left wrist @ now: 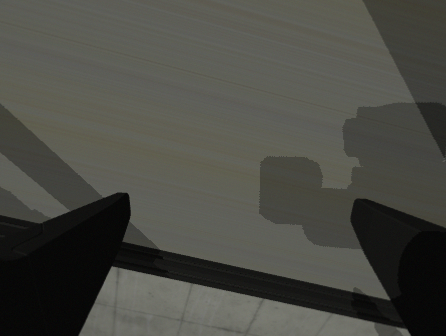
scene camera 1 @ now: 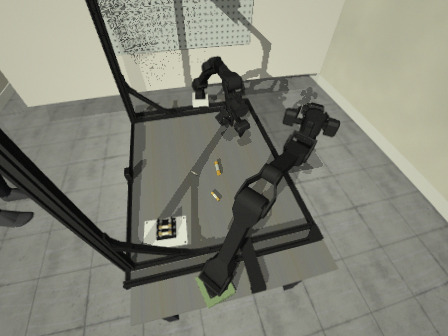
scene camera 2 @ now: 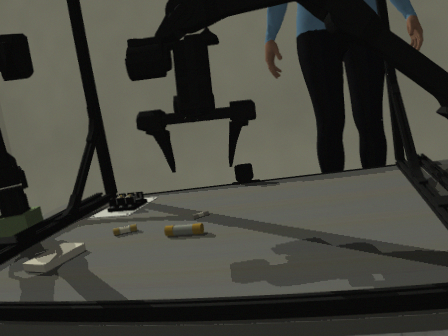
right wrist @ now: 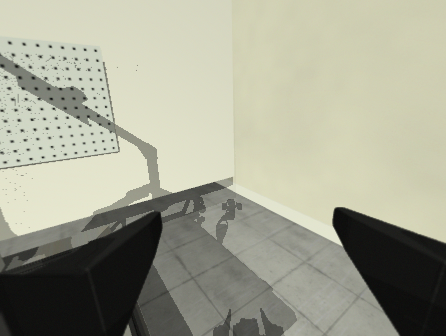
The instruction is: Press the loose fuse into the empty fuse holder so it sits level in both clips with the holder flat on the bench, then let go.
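Places are measured from the left arm's base along level axes (x ahead, y left, z up), in millimetres.
Pixels of known places: left gripper, fingertip midpoint: (left wrist: 241, 206) (scene camera 1: 236, 131) (scene camera 2: 202, 169); right gripper, fingertip midpoint: (right wrist: 246, 217); left arm's base, origin of the base link: (scene camera 1: 200, 96); right arm's base, origin of the base link: (scene camera 1: 215, 284) (scene camera 2: 15, 213).
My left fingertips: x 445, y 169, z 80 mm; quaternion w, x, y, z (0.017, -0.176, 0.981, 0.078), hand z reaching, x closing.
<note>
For each thing: its top centre in the pictures, then the offset to it from my left fingertips. "*": a spot on its surface instead.
- black fuse holder, middle of its top: (scene camera 2: 122, 195) (scene camera 1: 163, 228) 423 mm ahead, 335 mm right, 109 mm down
- white plate, surface spot: (scene camera 2: 102, 214) (scene camera 1: 181, 238) * 453 mm ahead, 271 mm right, 143 mm down
- pale block, middle of its top: (scene camera 2: 54, 253) 336 mm ahead, 31 mm left, 130 mm down
- small black block, surface spot: (scene camera 2: 244, 172) * 123 mm ahead, 512 mm right, 112 mm down
A black fuse holder (scene camera 1: 166, 228) (scene camera 2: 127, 201) sits on a white plate (scene camera 1: 179, 238) (scene camera 2: 102, 214). It shows two fuses side by side; its rear row looks dark. Three loose fuses lie on the bench: a large gold-capped one (scene camera 1: 217, 168) (scene camera 2: 184, 230), a medium one (scene camera 1: 215, 196) (scene camera 2: 125, 229) and a small pale one (scene camera 1: 194, 172) (scene camera 2: 201, 215). My left gripper (scene camera 1: 232, 124) (scene camera 2: 202, 169) (left wrist: 241, 206) is open and empty, high above the bench, well away from the holder. My right gripper (scene camera 1: 311, 120) (right wrist: 246, 217) is open and empty, raised beyond the bench's right edge and facing wall and floor.
A pale block (scene camera 2: 55, 257) lies on the bench near the medium fuse in scene camera 2. My right arm (scene camera 1: 250, 202) crosses above the bench's right part. A black frame rail (scene camera 1: 225, 243) and upright posts border the bench. A small black block (scene camera 1: 128, 174) (scene camera 2: 244, 172) is at its edge.
</note>
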